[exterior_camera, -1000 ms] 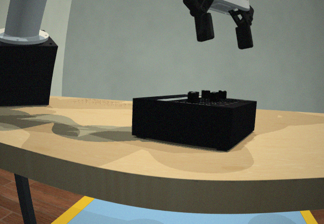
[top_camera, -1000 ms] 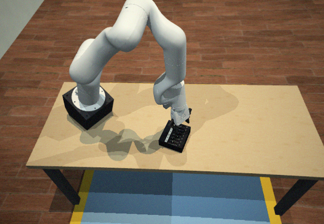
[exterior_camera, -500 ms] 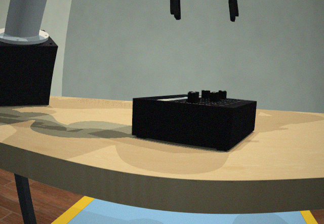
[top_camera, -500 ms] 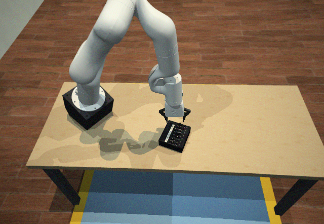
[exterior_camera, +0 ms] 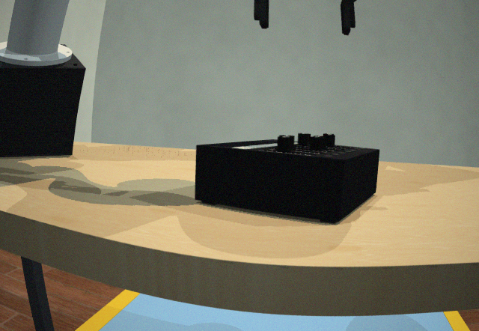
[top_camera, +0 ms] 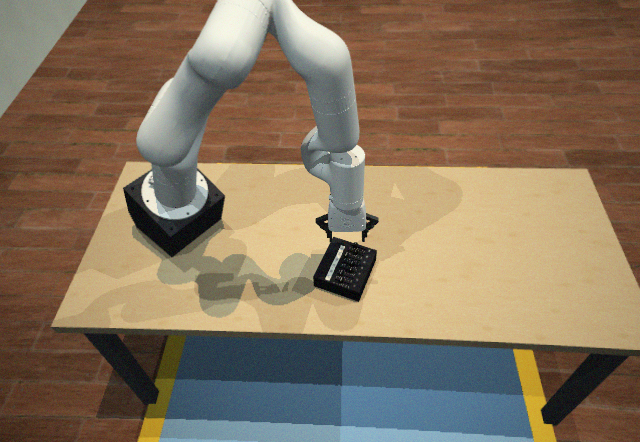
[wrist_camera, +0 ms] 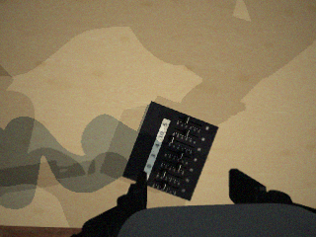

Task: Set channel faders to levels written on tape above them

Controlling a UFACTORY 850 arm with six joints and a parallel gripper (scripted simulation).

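My gripper is now 20 mm short of the master fader, 70 mm to the right of it and 130 mm above it.
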